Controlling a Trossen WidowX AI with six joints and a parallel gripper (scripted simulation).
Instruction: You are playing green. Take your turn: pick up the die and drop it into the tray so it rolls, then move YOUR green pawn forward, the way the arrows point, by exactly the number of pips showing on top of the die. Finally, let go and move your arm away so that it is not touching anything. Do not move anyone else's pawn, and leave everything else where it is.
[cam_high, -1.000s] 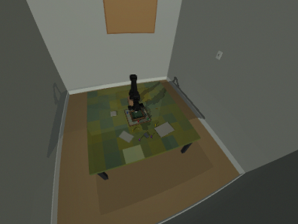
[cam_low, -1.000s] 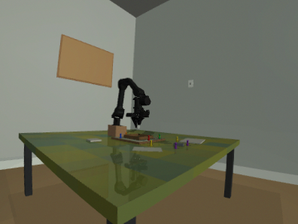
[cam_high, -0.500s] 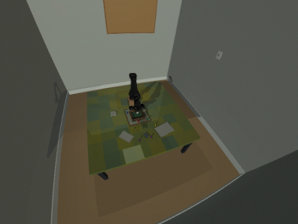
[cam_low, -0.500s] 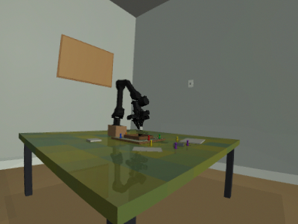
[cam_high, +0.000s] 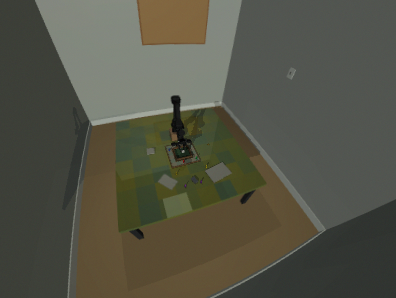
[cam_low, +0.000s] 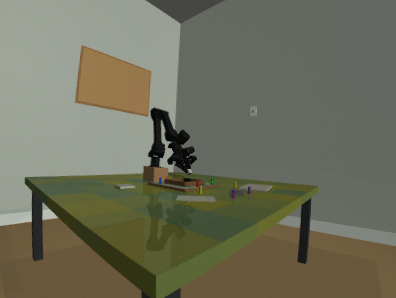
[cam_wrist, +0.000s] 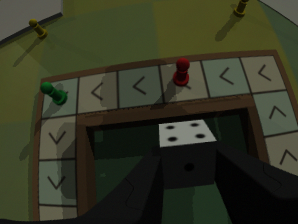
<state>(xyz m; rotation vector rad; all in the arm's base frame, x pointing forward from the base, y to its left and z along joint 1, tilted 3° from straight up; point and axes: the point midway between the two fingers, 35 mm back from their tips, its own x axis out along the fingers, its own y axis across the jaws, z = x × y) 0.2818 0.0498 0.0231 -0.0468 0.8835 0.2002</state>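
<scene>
Now: the white die right at my gripper tip. The rest, counted from my gripper tip: green pawn 130 mm to the left, 50 mm below, 50 mm ahead; red pawn 80 mm ahead, 50 mm below; tray 70 mm below, 40 mm behind.
</scene>
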